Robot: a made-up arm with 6 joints. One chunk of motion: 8 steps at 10 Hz.
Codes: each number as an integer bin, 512 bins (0 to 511) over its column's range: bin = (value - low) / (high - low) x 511, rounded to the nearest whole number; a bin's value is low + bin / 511 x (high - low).
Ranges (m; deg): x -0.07..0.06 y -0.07..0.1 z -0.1..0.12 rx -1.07..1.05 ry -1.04..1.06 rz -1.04..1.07
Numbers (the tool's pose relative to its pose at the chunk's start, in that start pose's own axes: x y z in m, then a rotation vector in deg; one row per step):
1: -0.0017 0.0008 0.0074 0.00 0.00 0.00
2: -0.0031 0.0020 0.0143 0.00 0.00 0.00
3: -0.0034 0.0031 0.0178 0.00 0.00 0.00
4: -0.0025 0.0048 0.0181 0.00 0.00 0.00
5: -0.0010 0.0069 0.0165 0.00 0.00 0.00
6: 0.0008 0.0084 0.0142 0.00 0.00 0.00
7: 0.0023 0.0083 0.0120 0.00 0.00 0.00
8: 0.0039 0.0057 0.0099 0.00 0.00 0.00
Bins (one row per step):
1: 268 213 249 258 253 252
2: 263 216 265 258 253 252
3: 262 220 274 258 253 252
4: 265 225 274 258 253 252
5: 271 231 271 258 253 252
6: 278 236 265 258 253 252
7: 284 235 260 258 253 252
8: 290 228 255 258 253 252

